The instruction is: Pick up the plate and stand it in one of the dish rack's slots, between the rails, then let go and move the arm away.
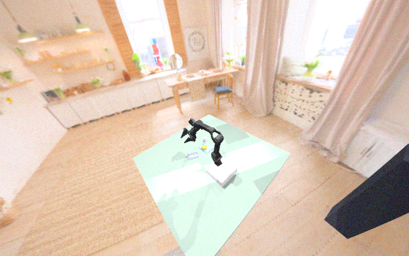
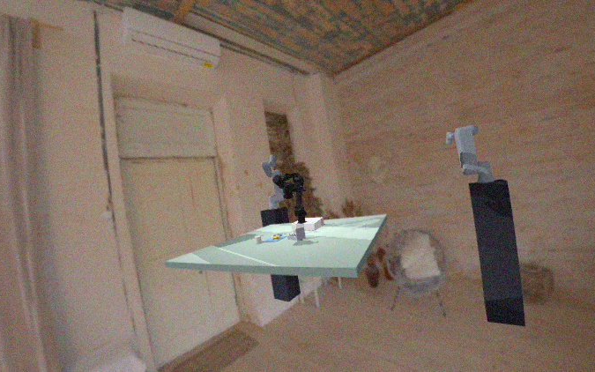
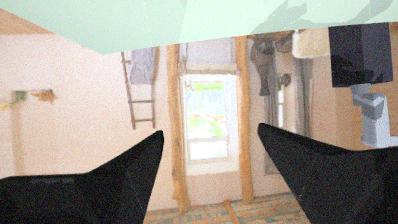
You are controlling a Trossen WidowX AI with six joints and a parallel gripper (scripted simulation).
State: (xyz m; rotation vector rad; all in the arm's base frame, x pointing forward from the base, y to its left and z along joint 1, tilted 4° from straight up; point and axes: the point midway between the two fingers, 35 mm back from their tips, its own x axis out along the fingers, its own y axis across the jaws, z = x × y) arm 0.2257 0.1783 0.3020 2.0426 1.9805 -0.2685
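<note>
My gripper tip is now 70 mm short of the flat blue mat, 280 mm to the left of it and 330 mm above it. Also, from my gripper tip: grey dish rack: 50 mm ahead, 80 mm to the right, 310 mm below; then white cup: 180 mm ahead, 330 mm to the right, 310 mm below.
</note>
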